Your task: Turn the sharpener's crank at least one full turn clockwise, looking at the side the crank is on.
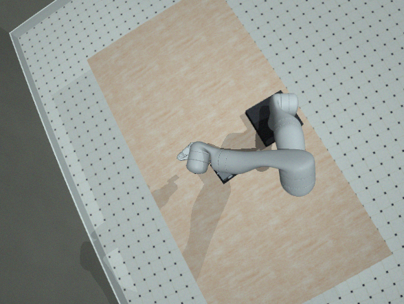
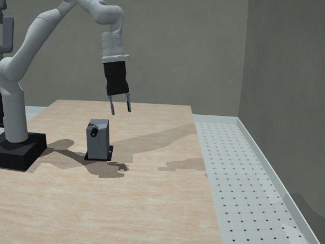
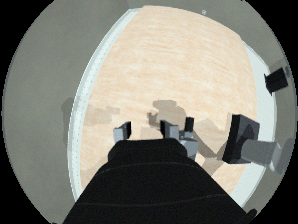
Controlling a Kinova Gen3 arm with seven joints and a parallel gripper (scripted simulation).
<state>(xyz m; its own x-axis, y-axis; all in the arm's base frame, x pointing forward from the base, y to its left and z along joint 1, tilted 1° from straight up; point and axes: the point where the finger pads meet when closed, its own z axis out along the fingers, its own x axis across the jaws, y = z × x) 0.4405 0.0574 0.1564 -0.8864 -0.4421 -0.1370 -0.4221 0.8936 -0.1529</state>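
The sharpener crank is 90 mm behind my hand, 40 mm to the right of it and 90 mm below it.
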